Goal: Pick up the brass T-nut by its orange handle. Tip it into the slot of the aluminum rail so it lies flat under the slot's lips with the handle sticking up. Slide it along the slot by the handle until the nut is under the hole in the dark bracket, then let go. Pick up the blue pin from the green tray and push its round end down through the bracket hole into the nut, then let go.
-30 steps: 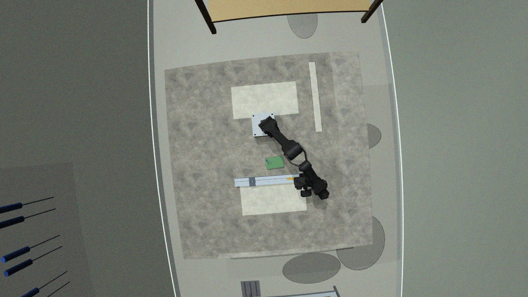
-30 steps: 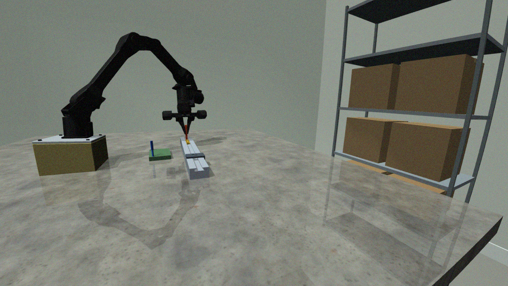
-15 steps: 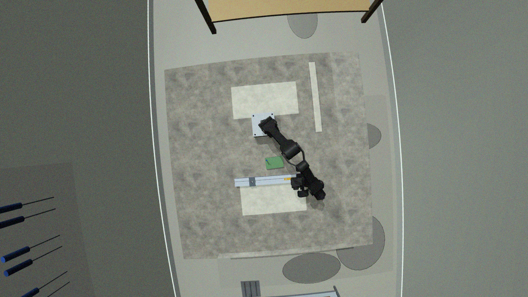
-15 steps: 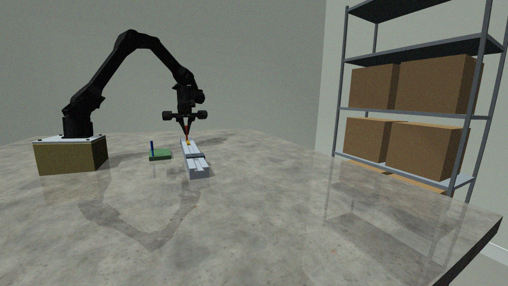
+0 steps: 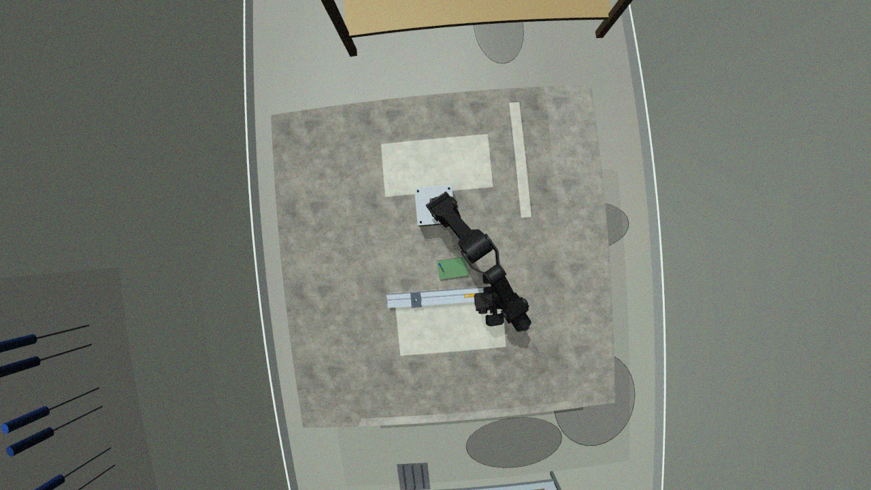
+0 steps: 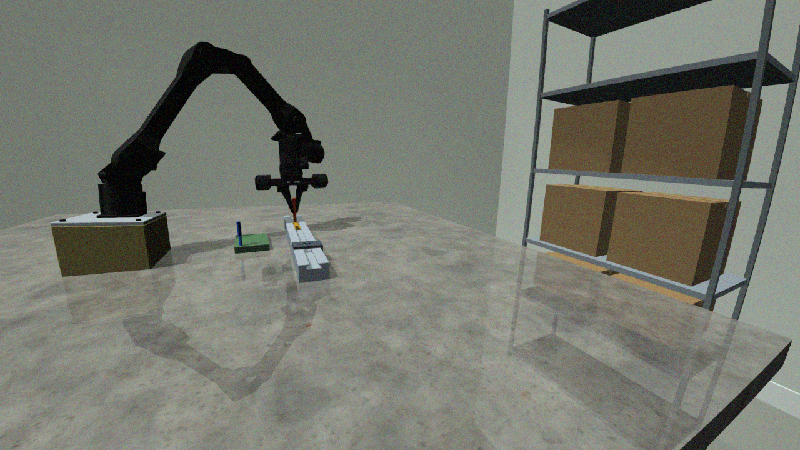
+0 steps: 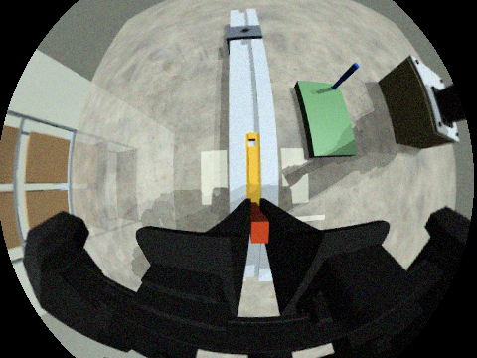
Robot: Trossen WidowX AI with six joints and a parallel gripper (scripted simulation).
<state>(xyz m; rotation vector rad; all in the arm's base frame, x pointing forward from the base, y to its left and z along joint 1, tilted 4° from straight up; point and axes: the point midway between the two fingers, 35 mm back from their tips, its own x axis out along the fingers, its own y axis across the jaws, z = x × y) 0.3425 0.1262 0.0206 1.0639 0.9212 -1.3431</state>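
The blue pin is 14 cm to the right of my gripper tip, 13 cm behind it and 3 cm below it. Also, from my gripper tip: green tray: 12 cm to the right, 12 cm behind, 5 cm below.
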